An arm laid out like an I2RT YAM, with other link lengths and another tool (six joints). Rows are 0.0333 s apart.
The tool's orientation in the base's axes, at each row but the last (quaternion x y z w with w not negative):
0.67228, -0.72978, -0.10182, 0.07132
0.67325, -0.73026, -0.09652, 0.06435
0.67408, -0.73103, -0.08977, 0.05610
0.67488, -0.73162, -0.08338, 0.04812
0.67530, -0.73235, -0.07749, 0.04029
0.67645, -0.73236, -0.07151, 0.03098
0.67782, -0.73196, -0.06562, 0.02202
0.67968, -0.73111, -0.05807, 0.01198
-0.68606, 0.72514, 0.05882, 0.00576
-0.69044, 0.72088, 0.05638, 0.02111
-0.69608, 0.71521, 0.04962, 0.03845
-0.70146, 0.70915, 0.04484, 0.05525
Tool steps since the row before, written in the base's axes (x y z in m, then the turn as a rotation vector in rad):
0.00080, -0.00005, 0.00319, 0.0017, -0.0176, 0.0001
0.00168, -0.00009, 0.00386, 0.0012, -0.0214, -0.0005
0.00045, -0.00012, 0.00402, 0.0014, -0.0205, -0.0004
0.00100, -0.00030, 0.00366, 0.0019, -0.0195, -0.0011
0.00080, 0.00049, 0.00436, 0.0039, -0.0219, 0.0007
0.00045, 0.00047, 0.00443, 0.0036, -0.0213, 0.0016
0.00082, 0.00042, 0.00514, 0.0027, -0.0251, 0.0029
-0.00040, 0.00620, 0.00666, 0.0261, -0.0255, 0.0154
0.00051, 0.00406, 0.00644, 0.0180, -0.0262, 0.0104
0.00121, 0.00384, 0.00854, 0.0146, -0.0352, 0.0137
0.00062, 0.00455, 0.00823, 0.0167, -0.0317, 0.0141
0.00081, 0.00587, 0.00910, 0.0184, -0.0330, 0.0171
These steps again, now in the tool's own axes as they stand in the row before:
-0.00012, 0.00000, -0.00329, 0.0174, -0.0029, -0.0014
-0.00019, -0.00076, -0.00414, 0.0212, -0.0029, -0.0009
-0.00008, 0.00038, -0.00403, 0.0203, -0.0030, -0.0010
0.00006, -0.00032, -0.00379, 0.0193, -0.0035, -0.0004
-0.00075, -0.00002, -0.00440, 0.0214, -0.0054, -0.0026
-0.00073, 0.00024, -0.00441, 0.0208, -0.0049, -0.0034
-0.00078, -0.00013, -0.00516, 0.0246, -0.0041, -0.0049
-0.00655, 0.00150, -0.00615, 0.0225, -0.0261, -0.0196
-0.00464, 0.00020, -0.00605, 0.0241, -0.0185, -0.0141
-0.00479, -0.00061, -0.00811, 0.0328, -0.0153, -0.0182
-0.00555, -0.00036, -0.00761, 0.0292, -0.0173, -0.0182
-0.00710, -0.00087, -0.00817, 0.0301, -0.0190, -0.0213

